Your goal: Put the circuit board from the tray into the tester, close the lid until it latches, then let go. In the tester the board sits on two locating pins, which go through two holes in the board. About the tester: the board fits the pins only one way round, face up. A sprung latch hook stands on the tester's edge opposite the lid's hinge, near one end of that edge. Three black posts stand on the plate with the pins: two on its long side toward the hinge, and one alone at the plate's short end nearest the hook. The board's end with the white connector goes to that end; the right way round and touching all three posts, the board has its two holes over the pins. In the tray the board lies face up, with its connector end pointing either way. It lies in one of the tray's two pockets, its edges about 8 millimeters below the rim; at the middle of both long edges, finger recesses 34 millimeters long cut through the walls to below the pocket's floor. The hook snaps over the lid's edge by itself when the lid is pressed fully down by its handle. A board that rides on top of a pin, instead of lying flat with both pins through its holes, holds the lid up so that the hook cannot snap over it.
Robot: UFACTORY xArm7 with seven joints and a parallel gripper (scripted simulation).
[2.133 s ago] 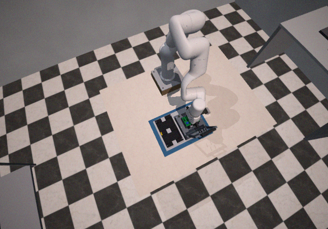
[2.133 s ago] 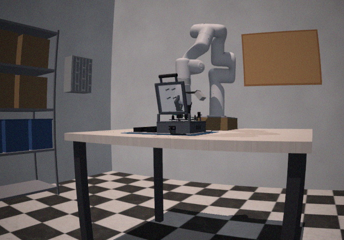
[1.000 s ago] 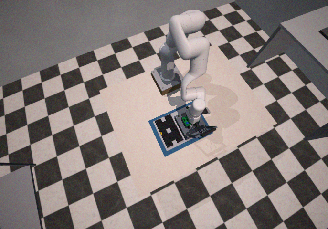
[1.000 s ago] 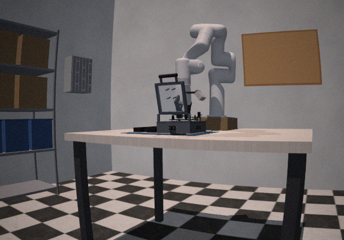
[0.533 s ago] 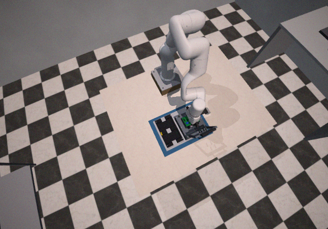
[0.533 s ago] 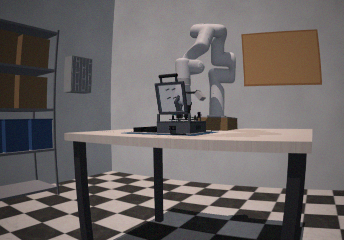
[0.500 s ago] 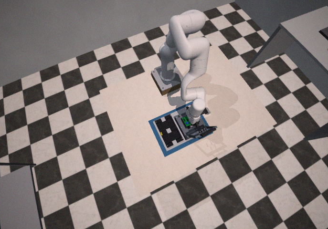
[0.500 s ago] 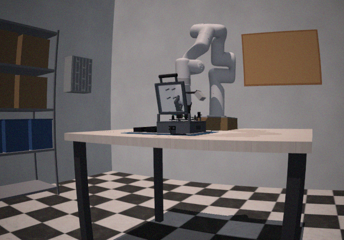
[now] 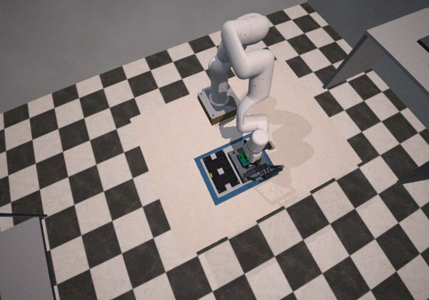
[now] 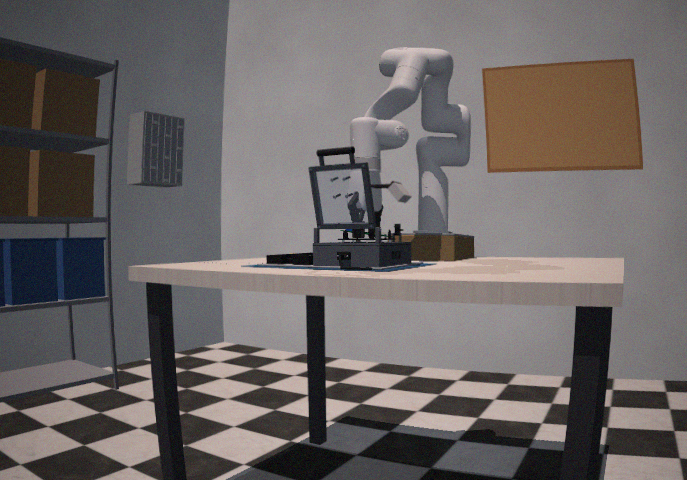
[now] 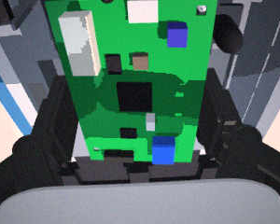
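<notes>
Right now my hand is right at the green circuit board. The rest, counted from my hand: tester lid 120 mm ahead, 100 mm above, 10 mm to the right; latch hook 70 mm to the left, 50 mm behind.
</notes>
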